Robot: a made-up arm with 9 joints. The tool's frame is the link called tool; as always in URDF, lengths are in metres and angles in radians. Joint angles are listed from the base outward.
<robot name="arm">
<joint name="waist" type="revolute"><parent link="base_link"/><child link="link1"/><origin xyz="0.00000 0.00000 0.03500" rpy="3.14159 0.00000 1.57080"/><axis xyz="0 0 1"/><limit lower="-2.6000" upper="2.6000"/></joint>
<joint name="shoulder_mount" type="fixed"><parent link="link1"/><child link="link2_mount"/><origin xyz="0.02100 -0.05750 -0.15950"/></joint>
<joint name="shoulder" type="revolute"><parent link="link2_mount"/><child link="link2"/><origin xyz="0.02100 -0.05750 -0.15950" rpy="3.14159 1.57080 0.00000"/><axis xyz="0 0 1"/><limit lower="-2.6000" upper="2.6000"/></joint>
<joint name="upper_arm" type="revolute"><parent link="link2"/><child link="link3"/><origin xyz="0.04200 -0.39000 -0.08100" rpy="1.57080 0.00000 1.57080"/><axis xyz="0 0 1"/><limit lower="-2.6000" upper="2.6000"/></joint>
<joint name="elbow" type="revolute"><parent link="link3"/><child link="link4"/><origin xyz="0.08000 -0.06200 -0.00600" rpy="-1.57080 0.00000 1.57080"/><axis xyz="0 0 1"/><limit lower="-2.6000" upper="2.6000"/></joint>
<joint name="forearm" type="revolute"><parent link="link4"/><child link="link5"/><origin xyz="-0.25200 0.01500 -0.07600" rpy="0.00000 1.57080 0.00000"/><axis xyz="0 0 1"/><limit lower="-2.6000" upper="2.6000"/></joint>
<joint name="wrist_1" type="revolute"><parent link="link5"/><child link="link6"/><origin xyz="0.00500 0.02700 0.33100" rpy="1.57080 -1.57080 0.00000"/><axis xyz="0 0 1"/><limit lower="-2.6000" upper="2.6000"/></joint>
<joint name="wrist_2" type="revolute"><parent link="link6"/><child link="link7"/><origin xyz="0.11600 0.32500 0.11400" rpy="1.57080 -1.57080 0.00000"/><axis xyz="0 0 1"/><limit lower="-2.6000" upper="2.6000"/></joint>
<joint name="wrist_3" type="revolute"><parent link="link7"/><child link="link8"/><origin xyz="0.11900 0.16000 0.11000" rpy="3.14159 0.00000 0.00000"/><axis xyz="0 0 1"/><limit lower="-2.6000" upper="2.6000"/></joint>
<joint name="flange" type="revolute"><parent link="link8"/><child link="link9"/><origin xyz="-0.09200 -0.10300 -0.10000" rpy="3.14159 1.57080 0.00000"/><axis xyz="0 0 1"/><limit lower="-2.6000" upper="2.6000"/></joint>
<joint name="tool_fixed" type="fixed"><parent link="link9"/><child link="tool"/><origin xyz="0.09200 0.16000 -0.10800" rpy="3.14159 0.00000 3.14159"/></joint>
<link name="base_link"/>
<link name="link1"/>
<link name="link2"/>
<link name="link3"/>
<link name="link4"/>
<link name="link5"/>
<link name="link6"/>
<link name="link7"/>
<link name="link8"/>
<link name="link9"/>
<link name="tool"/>
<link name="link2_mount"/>
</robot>
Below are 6 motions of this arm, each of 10 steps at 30 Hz.
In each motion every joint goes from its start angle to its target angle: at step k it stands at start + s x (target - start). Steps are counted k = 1, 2, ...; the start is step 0. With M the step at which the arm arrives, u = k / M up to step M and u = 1 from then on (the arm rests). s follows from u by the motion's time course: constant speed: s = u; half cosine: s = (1 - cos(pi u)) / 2; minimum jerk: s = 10 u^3 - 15 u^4 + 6 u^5.
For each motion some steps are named. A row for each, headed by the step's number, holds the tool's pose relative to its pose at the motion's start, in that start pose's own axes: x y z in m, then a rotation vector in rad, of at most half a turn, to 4 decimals.
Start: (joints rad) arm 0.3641 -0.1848 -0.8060 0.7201 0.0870 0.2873 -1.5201 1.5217 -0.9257
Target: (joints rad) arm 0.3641 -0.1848 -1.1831 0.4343 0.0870 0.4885 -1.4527 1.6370 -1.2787
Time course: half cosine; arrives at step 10
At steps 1, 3, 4, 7, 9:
1: -0.0046 -0.0020 -0.0028 -0.0019 0.0084 0.0104
3: -0.0395 -0.0179 -0.0225 -0.0160 0.0693 0.0884
4: -0.0665 -0.0320 -0.0359 -0.0272 0.1148 0.1494
7: -0.1514 -0.0879 -0.0682 -0.0650 0.2537 0.3516
9: -0.1836 -0.1151 -0.0767 -0.0812 0.3067 0.4361

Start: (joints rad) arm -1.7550 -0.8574 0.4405 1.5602 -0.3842 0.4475 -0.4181 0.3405 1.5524
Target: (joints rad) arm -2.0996 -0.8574 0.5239 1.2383 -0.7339 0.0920 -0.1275 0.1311 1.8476
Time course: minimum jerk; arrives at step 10
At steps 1, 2, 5, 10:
1: 0.0024 0.0032 -0.0019 -0.0012 -0.0055 -0.0114
2: 0.0170 0.0210 -0.0127 -0.0083 -0.0375 -0.0769
5: 0.1944 0.1280 -0.1045 -0.0974 -0.3496 -0.6560
10: 0.4377 0.1085 -0.1735 -0.2603 -0.7609 -1.2783

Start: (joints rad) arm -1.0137 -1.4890 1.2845 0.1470 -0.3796 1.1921 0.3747 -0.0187 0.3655
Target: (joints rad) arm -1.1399 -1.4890 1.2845 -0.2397 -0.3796 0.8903 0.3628 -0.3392 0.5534
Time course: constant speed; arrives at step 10
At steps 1, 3, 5, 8, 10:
1: 0.0183 0.0060 -0.0118 -0.0527 0.0392 -0.0451
3: 0.0515 0.0142 -0.0401 -0.1643 0.1150 -0.1286
5: 0.0796 0.0169 -0.0736 -0.2840 0.1870 -0.2028
8: 0.1103 0.0106 -0.1305 -0.4776 0.2861 -0.2953
10: 0.1223 -0.0006 -0.1705 -0.6150 0.3453 -0.3437

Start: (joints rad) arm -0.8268 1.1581 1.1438 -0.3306 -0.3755 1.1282 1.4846 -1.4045 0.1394
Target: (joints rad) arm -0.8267 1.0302 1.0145 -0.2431 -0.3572 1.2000 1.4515 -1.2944 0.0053
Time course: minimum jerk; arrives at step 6
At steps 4, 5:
4: 0.0458 -0.0211 0.0823 0.2282 0.1423 0.0293
5: 0.0572 -0.0279 0.0984 0.2796 0.1699 0.0343

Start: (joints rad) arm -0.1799 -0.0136 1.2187 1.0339 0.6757 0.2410 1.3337 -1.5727 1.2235
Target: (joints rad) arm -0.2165 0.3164 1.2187 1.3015 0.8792 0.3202 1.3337 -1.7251 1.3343
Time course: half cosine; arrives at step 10
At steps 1, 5, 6, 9, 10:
1: 0.0044 0.0018 -0.0021 -0.0056 -0.0024 -0.0087
5: 0.0926 0.0281 -0.0417 -0.1138 -0.0480 -0.1740
6: 0.1217 0.0329 -0.0537 -0.1490 -0.0626 -0.2260
9: 0.1821 0.0368 -0.0770 -0.2224 -0.0924 -0.3310
10: 0.1867 0.0368 -0.0786 -0.2280 -0.0946 -0.3389

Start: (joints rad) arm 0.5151 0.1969 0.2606 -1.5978 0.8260 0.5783 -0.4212 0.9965 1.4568
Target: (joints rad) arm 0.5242 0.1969 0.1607 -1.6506 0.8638 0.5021 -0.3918 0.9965 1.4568
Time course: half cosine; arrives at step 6
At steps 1, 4, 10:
1: 0.0015 0.0033 0.0007 0.0013 -0.0015 -0.0055
4: 0.0183 0.0361 0.0075 0.0124 -0.0164 -0.0611
10: 0.0250 0.0478 0.0099 0.0156 -0.0219 -0.0811

